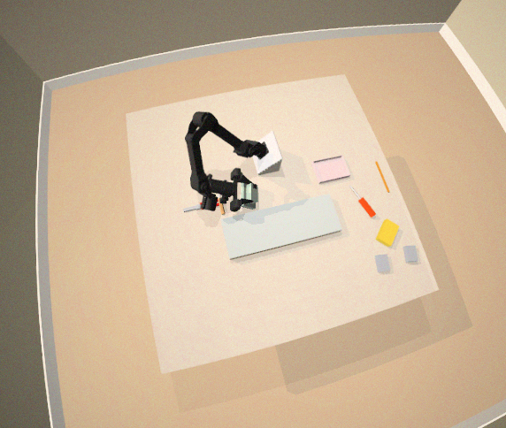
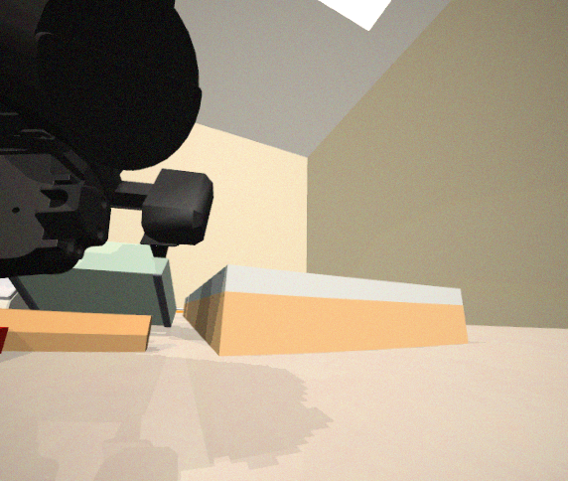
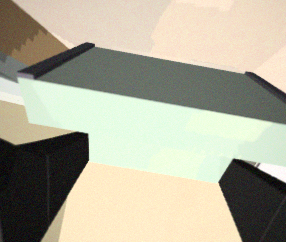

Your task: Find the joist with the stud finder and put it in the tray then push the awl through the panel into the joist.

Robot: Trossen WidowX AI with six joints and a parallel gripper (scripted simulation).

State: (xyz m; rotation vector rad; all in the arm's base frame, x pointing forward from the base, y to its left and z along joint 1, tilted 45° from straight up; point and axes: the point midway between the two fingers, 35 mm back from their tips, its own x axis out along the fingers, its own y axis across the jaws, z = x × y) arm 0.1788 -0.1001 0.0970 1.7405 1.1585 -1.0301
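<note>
The stud finder is 10 mm behind my gripper tip and 10 mm below it. Also, from my gripper tip: yellow block 370 mm ahead, 550 mm to the left, 50 mm below; pink tray 20 mm behind, 420 mm to the left, 50 mm below; thin orange stick 100 mm ahead, 670 mm to the left, 60 mm below.
</note>
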